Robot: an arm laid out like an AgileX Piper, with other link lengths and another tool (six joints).
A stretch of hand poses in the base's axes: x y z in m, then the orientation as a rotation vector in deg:
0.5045 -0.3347 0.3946 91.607 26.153 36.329
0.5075 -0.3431 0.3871 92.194 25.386 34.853
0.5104 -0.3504 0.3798 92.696 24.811 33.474
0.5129 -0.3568 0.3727 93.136 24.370 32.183
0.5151 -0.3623 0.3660 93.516 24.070 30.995
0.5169 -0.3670 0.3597 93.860 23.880 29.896
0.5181 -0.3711 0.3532 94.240 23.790 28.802
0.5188 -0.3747 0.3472 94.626 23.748 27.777
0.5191 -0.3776 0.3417 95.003 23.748 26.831
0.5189 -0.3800 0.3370 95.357 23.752 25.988
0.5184 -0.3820 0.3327 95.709 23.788 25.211
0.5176 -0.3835 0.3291 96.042 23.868 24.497
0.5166 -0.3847 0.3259 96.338 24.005 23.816
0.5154 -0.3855 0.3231 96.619 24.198 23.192
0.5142 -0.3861 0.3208 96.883 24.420 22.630
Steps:
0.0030 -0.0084 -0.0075 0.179 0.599 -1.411
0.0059 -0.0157 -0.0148 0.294 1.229 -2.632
0.0084 -0.0221 -0.0219 0.369 1.867 -3.710
0.0106 -0.0276 -0.0286 0.407 2.510 -4.629
0.0124 -0.0323 -0.0349 0.428 3.154 -5.421
0.0136 -0.0364 -0.0414 0.474 3.867 -6.144
0.0143 -0.0400 -0.0474 0.544 4.571 -6.792
0.0146 -0.0429 -0.0529 0.626 5.251 -7.362
0.0144 -0.0453 -0.0576 0.719 5.866 -7.867
0.0139 -0.0473 -0.0619 0.826 6.461 -8.310
0.0131 -0.0488 -0.0655 0.930 7.038 -8.685
0.0121 -0.0500 -0.0687 1.001 7.616 -9.001
0.0109 -0.0508 -0.0715 1.068 8.189 -9.246
0.0097 -0.0514 -0.0738 1.133 8.735 -9.435

